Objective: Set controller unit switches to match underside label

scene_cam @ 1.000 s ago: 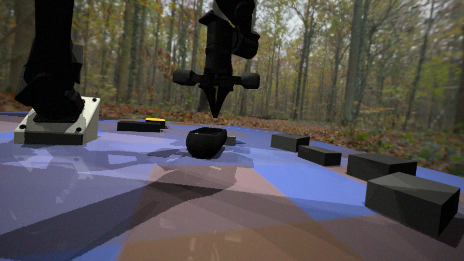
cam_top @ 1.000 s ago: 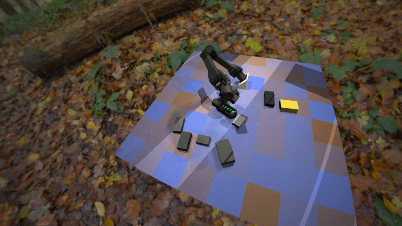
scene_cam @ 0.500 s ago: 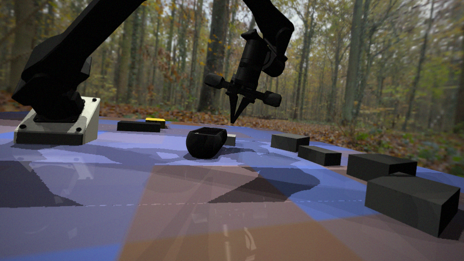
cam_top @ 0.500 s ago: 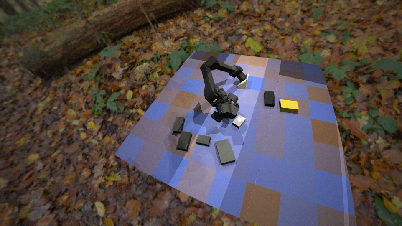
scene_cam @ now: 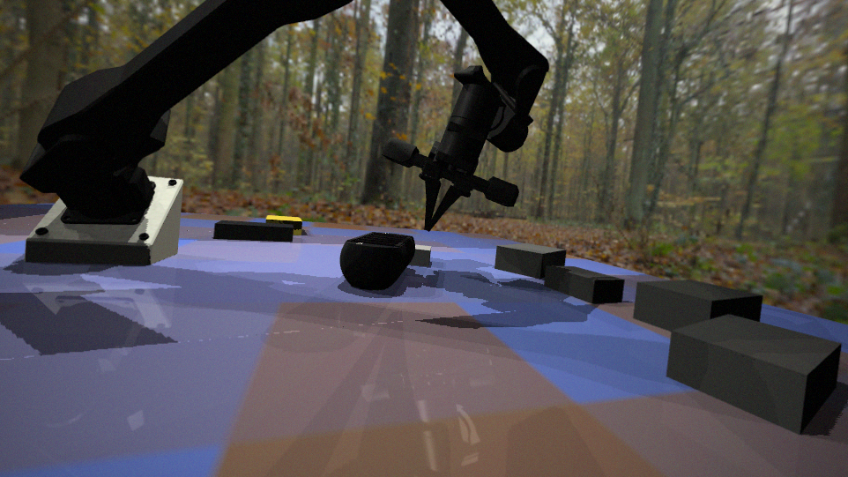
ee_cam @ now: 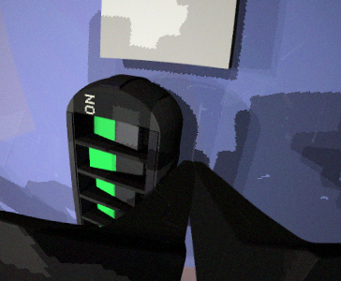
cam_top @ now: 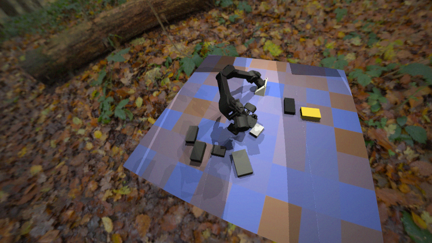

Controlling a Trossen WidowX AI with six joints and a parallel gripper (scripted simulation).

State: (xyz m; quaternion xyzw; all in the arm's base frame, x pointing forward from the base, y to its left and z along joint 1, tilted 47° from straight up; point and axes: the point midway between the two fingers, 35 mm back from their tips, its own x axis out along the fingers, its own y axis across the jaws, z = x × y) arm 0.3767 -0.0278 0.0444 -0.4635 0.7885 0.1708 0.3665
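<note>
The white block is 70 mm to the left of my gripper tip and 50 mm below it. The rest, counted from my gripper tip: dark block 250 mm to the left, 240 mm behind, 50 mm below; yellow block 380 mm to the left, 210 mm behind, 40 mm below.
</note>
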